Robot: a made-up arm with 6 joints.
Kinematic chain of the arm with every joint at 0, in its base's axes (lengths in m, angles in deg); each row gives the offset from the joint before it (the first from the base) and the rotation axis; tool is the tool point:
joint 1: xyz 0 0 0.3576 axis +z
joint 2: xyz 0.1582 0 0 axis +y
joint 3: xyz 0 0 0.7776 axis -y
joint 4: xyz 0 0 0.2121 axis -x
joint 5: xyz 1.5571 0 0 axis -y
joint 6: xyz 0.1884 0 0 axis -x
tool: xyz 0 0 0
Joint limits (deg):
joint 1: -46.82..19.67
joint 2: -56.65..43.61
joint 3: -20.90..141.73
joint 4: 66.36..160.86
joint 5: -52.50..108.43
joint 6: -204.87..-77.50
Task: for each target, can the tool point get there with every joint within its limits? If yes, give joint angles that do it. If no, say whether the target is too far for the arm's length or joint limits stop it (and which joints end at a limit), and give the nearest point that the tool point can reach.
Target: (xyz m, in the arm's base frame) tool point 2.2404 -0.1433 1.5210
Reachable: yes | joints -3.86 31.10 40.88 135.64 3.42 -182.70
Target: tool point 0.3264 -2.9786 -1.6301
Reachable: no: too far | nearest point 1.0118 -1.2901 -0.4870 | short by 2.151 m
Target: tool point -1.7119 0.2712 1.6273
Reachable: yes | joints -3.02 -38.16 110.70 105.68 95.21 -108.48
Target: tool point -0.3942 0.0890 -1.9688
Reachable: no: joint limits stop it (at a limit: joint 1, joint 2, joint 3, joint 4) | nearest point 1.3180 0.5346 -0.5105 | short by 2.293 m
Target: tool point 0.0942 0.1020 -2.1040
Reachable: no: joint limits stop it (at a limit: joint 1, joint 2, joint 3, joint 4) | nearest point 1.3430 0.5393 -0.5361 | short by 2.052 m
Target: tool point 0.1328 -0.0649 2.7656
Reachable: yes | joints 2.64 25.15 117.93 131.97 -30.43 -105.99
